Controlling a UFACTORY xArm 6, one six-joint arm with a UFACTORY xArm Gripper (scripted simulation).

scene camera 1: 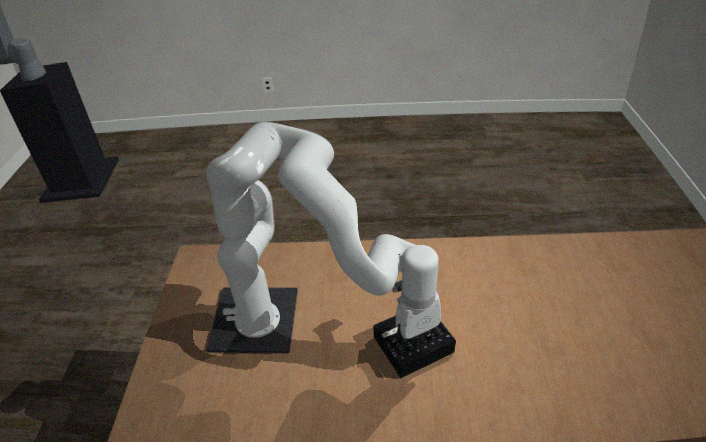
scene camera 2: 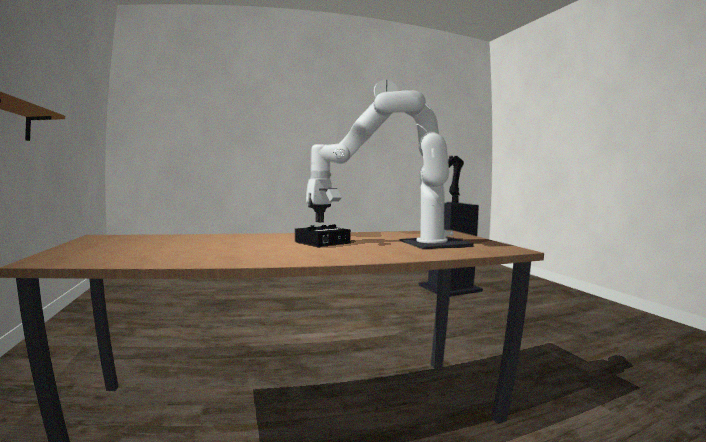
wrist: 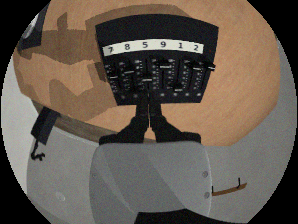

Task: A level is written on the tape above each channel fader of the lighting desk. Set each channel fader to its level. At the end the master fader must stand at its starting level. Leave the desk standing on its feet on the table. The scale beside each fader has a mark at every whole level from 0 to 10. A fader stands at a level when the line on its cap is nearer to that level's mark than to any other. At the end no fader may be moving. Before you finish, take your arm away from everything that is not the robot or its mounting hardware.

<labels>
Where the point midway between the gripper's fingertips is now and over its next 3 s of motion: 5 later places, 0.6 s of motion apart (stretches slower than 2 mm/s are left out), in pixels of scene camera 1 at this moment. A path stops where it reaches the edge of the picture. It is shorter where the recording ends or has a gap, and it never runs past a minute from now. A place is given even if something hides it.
The gripper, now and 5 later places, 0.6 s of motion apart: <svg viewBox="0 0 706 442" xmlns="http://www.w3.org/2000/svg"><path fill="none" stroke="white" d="M416 342L416 337L417 334L420 323L423 311L423 308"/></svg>
</labels>
